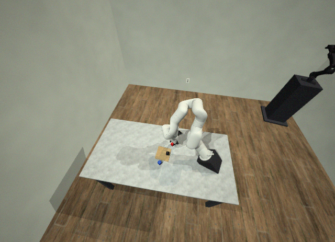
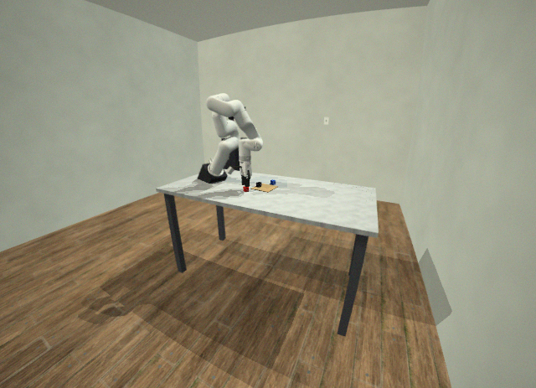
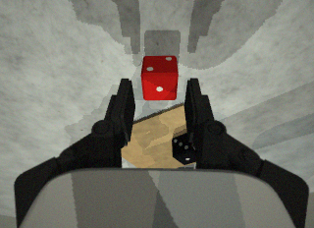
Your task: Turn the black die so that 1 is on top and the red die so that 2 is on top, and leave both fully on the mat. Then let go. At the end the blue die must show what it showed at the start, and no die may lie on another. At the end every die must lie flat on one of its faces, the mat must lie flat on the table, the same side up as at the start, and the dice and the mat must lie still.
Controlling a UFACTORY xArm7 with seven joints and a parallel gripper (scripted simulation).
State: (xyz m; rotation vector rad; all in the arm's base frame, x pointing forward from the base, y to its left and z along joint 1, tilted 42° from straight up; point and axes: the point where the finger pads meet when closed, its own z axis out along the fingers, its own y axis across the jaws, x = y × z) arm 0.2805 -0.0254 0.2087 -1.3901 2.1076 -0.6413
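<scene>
Right now my hand is 40 mm above the red die. From my hand the other things lie so: black die (20 mm ahead, 120 mm to the left, 40 mm below); then blue die (70 mm ahead, 230 mm to the left, 40 mm below); then tan mat (60 mm ahead, 130 mm to the left, 50 mm below).
</scene>
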